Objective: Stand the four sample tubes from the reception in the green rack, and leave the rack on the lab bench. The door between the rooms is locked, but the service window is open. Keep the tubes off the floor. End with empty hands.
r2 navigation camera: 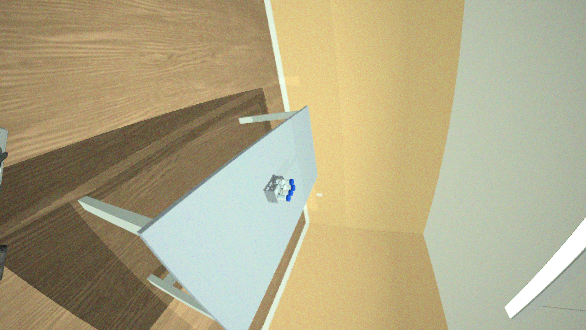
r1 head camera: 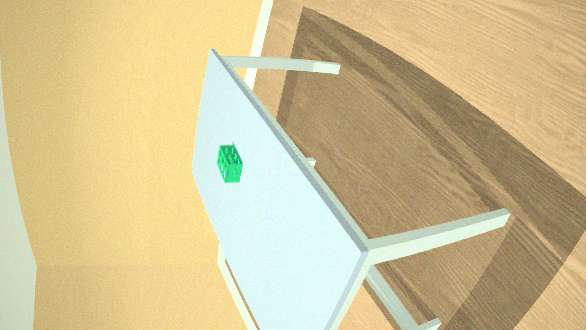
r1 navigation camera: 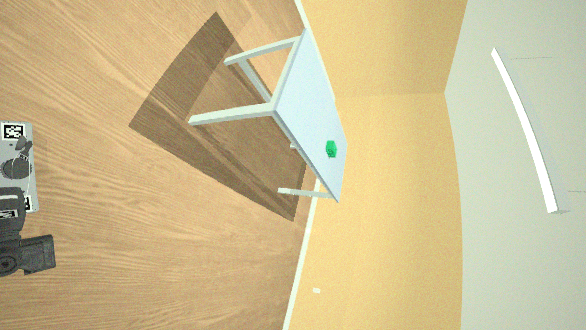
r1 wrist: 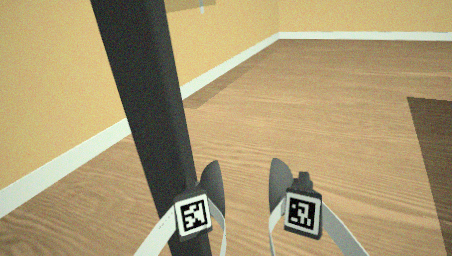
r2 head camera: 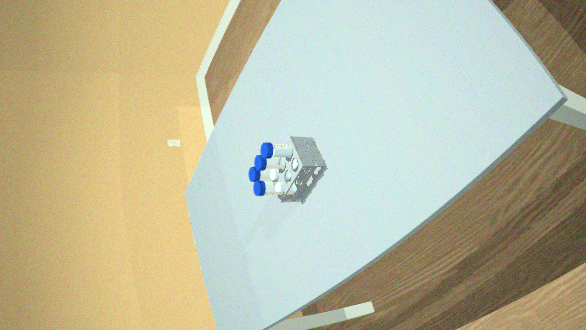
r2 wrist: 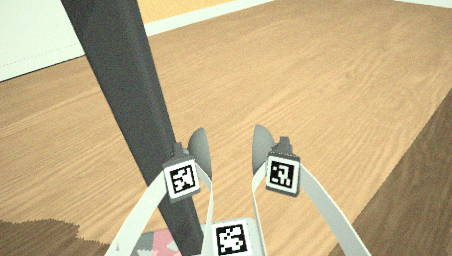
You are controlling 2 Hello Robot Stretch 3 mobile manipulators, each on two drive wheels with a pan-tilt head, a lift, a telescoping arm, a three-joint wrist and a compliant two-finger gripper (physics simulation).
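A green rack stands on a pale table in r1's head and navigation views; no tubes can be made out in it. Four blue-capped tubes stand upright in a grey rack on another pale table in r2's head and navigation views. r1's gripper is open and empty over the floor, away from the rack. r2's gripper is open and empty over the floor, away from the tubes.
Table legs stand out under both table tops. Yellow walls rise behind the tables. A dark post crosses each wrist view. Part of r1's base shows in its navigation view.
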